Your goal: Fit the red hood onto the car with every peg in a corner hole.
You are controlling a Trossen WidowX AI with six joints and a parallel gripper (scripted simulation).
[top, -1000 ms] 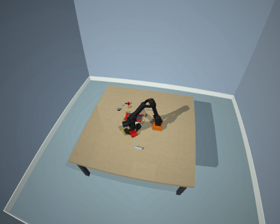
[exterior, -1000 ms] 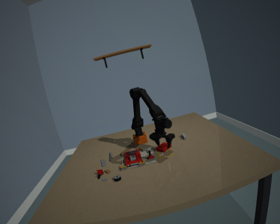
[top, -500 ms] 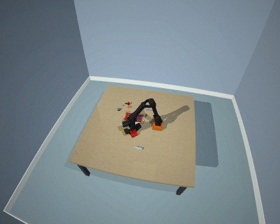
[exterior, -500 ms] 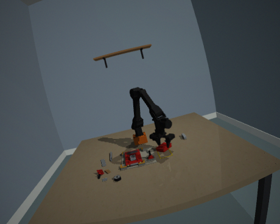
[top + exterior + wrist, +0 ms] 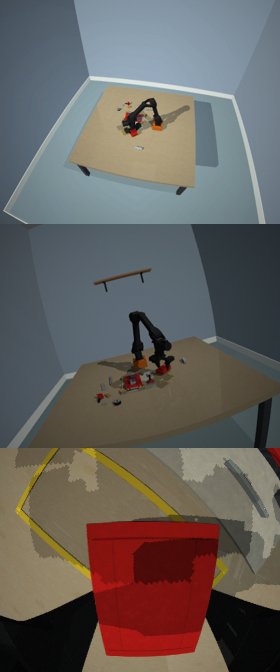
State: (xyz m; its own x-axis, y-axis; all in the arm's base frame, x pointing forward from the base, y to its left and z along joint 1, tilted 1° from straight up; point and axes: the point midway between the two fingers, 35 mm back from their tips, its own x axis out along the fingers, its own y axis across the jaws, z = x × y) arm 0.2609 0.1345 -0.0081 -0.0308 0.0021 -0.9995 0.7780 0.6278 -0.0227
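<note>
My gripper tip is now 8 cm short of the engine block and 22 cm to the left of it. From my gripper tip the other things lie so: black wheel (25 cm ahead, 34 cm to the right, 1 cm below); then red hood (1 cm above).
</note>
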